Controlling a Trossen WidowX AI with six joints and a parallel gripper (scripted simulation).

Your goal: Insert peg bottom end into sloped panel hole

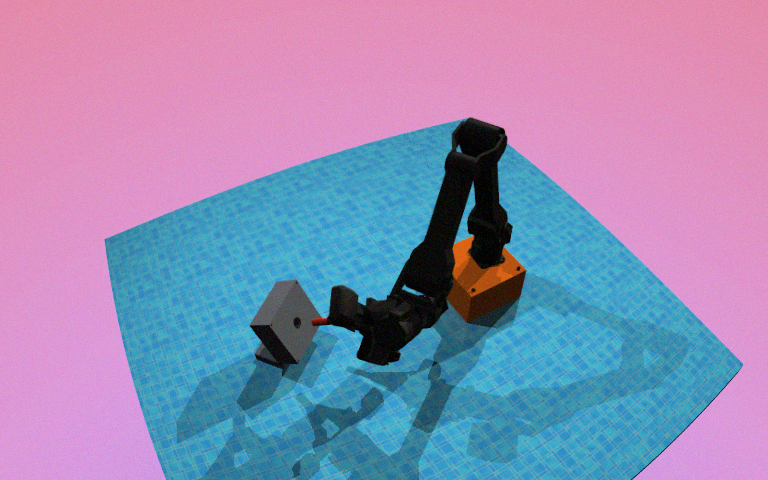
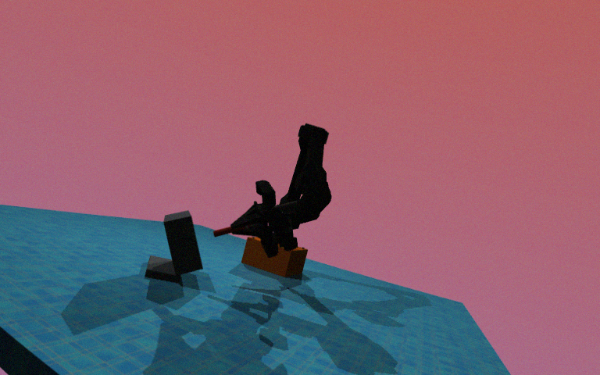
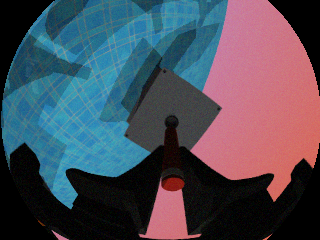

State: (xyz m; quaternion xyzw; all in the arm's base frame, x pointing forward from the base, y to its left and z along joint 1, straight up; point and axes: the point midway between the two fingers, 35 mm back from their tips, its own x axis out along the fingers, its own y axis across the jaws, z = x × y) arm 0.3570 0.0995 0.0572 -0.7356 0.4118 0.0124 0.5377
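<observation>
My gripper tip is 70 mm short of the grey sloped panel, 70 mm to the left of it and 50 mm above it. Also, from my gripper tip: red round peg 10 mm behind, 10 mm to the left, 10 mm above.
</observation>
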